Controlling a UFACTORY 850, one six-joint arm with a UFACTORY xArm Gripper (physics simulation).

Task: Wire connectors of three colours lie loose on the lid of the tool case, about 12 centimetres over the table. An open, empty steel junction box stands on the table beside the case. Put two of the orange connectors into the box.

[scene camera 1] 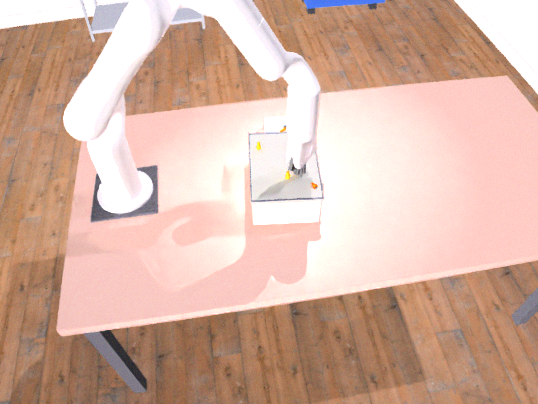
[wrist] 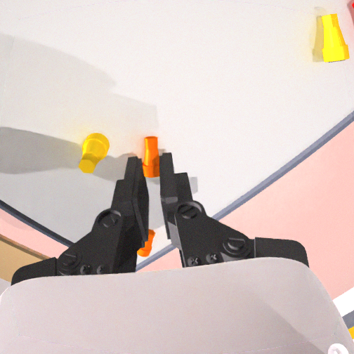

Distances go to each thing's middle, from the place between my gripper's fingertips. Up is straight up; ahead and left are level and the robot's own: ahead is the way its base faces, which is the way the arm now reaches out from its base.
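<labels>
Relative to the tool case [scene camera 1: 275, 199], my hand is 40 mm past it, 50 mm to the right of it and 70 mm above it.
</labels>
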